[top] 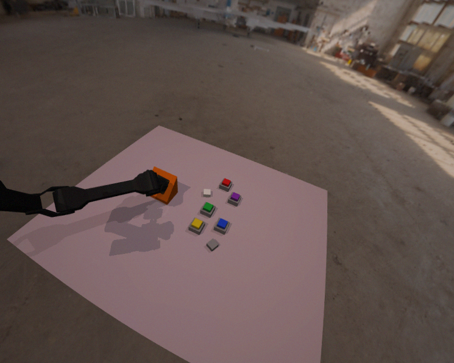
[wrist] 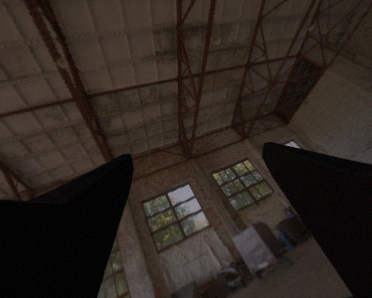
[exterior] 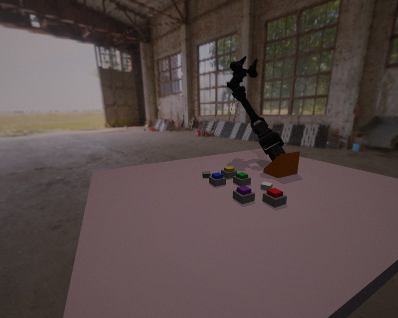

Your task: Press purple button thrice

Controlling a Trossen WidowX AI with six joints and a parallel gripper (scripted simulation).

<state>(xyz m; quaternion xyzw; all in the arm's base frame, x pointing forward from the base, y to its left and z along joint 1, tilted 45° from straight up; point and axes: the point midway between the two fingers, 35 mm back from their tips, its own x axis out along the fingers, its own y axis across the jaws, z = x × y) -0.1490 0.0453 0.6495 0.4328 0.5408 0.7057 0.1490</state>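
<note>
The purple button is 56 cm to the left of my gripper tip, 55 cm below it and 45 cm ahead of it. From my gripper tip the other things lie so: green button: 55 cm below, 45 cm to the left, 37 cm ahead; then grey block: 57 cm below, 46 cm ahead, 32 cm to the left; then yellow button: 55 cm below, 37 cm ahead, 36 cm to the left.
</note>
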